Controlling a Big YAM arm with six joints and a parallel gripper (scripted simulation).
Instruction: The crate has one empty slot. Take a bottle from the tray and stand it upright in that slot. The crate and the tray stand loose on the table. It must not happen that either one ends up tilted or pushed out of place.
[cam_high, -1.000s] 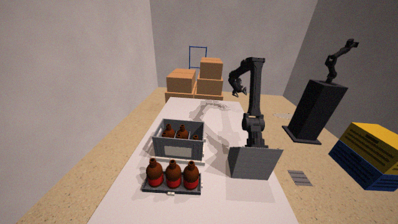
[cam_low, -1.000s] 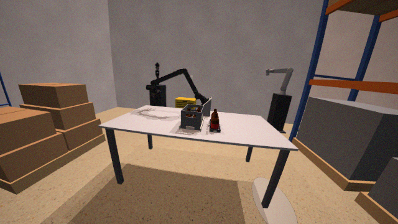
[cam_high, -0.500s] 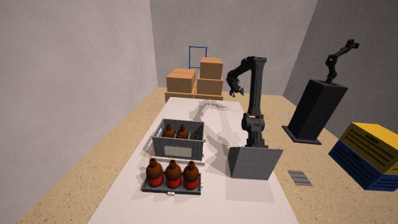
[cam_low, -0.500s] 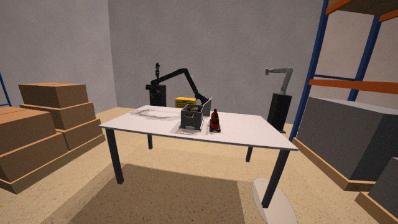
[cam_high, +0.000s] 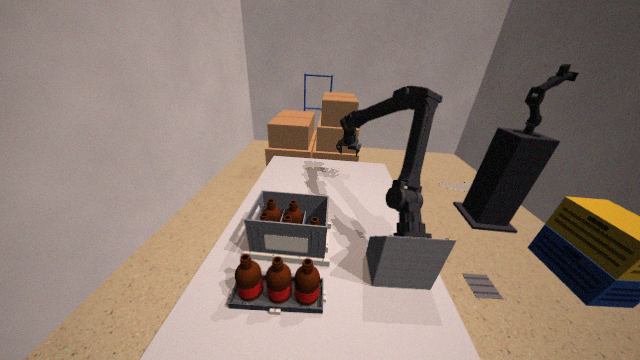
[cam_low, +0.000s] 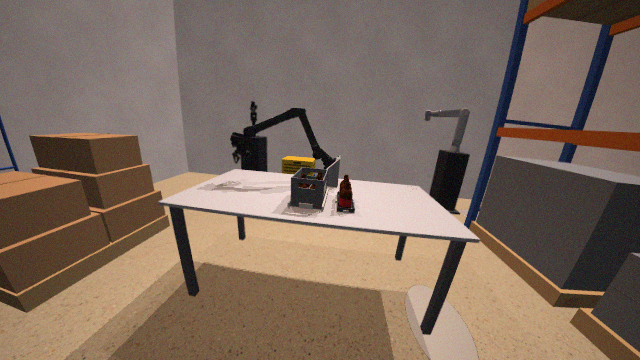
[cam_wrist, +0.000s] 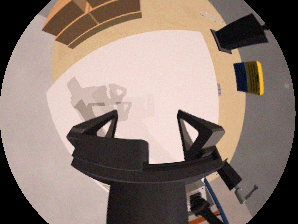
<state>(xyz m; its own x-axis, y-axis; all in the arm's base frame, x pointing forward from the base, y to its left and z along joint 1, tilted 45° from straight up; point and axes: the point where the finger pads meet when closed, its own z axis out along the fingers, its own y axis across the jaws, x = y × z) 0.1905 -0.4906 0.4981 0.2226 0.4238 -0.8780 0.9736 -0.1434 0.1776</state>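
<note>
Right now the brown bottle is 210 mm ahead of my hand, 850 mm to the left of it and 70 mm below it. From my hand the other things lie so: grey crate: 220 mm ahead, 620 mm to the left, 70 mm below; dark tray: 210 mm ahead, 850 mm to the left, 140 mm below.
</note>
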